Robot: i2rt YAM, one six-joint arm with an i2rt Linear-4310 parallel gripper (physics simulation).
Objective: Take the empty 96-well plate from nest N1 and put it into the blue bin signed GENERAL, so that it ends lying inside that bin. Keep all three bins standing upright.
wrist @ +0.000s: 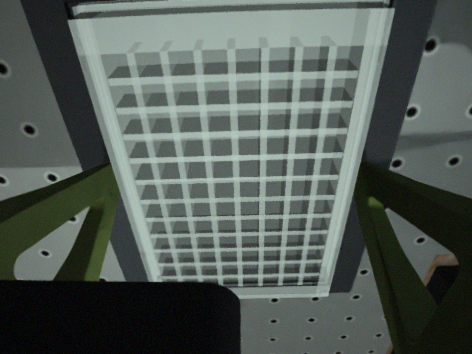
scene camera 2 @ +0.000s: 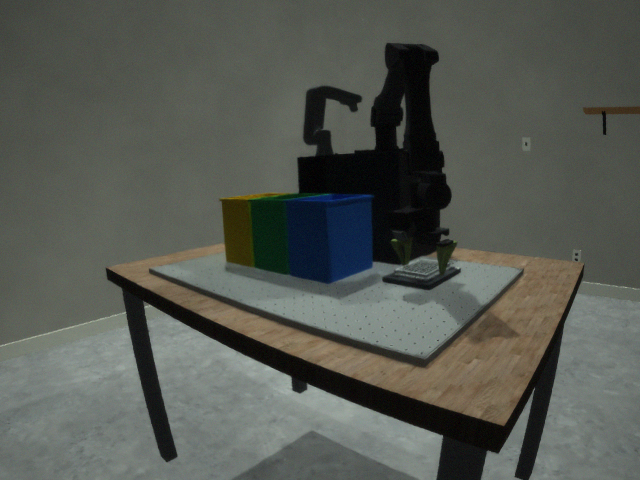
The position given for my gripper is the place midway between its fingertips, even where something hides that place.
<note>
In view: my gripper (scene camera 2: 423,272), a clear 96-well plate (scene camera 2: 423,269), a blue bin (scene camera 2: 330,236), a green bin (scene camera 2: 269,214) and a yellow bin (scene camera 2: 237,221).
The clear 96-well plate also shows in the wrist view (wrist: 236,140). My gripper is seen too in the wrist view (wrist: 236,176). The wrist view misses the blue bin: it is out of frame. The wrist view misses the green bin: it is out of frame.
</note>
